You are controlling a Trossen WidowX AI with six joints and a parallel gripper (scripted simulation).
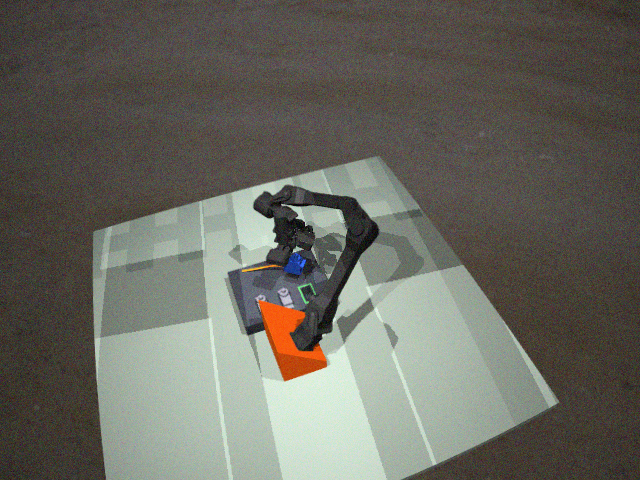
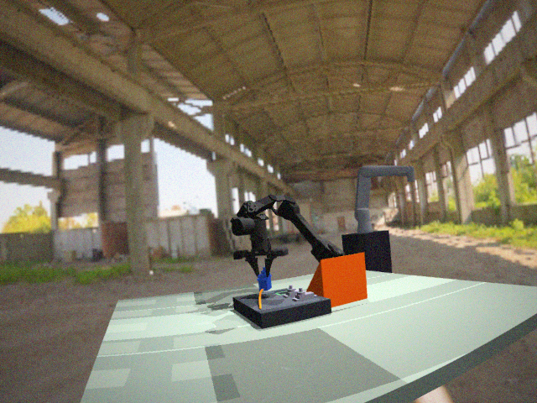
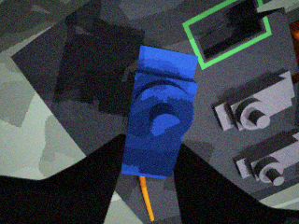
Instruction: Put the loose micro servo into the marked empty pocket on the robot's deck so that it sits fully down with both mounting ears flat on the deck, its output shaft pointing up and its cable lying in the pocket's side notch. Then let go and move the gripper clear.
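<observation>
Right now my gripper tip is 100 mm above the dark grey deck, 50 mm to the right of it and 20 mm short of it.
</observation>
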